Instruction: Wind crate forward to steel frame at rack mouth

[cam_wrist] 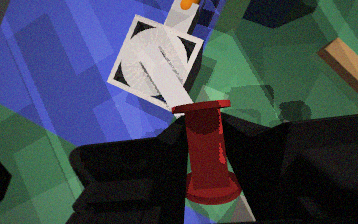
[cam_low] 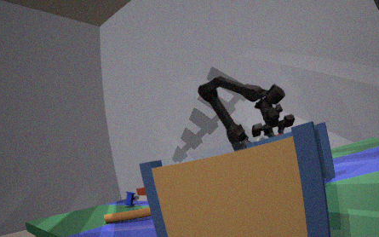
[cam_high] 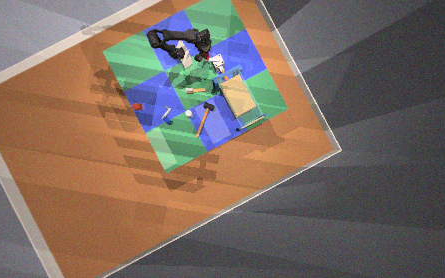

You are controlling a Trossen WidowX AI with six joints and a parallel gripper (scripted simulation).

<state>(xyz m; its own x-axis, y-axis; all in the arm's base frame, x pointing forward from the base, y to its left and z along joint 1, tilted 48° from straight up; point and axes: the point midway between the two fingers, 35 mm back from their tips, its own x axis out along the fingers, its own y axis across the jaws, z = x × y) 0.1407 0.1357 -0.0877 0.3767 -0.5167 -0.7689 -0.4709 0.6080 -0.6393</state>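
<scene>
The winch is 30 mm ahead of my gripper tip, 70 mm to the left of it and 100 mm below it. Round my gripper tip: blue-framed guard cubby 450 mm ahead, 50 mm to the left, 50 mm below; red grip 20 mm behind, 10 mm to the right; blue piece 240 mm ahead, 600 mm to the right, 100 mm below.
</scene>
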